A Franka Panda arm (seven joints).
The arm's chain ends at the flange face. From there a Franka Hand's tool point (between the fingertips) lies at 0.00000 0.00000 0.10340 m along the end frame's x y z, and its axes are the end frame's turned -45 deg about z.
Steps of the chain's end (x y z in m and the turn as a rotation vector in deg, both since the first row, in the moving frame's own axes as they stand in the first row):
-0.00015 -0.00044 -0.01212 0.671 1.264 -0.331
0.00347 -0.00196 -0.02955 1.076 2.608 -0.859
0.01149 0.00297 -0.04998 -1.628 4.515 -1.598
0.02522 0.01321 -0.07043 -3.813 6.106 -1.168
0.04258 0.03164 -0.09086 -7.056 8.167 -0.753
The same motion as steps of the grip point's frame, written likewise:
0.00268 0.00033 -0.01215 -0.419 1.368 -0.331
0.00855 0.00299 -0.02968 -1.083 2.605 -0.859
0.00981 0.01800 -0.05034 -4.344 2.041 -1.598
0.01154 0.03977 -0.07125 -7.014 1.621 -1.168
0.00927 0.07178 -0.09269 -10.764 0.786 -0.753

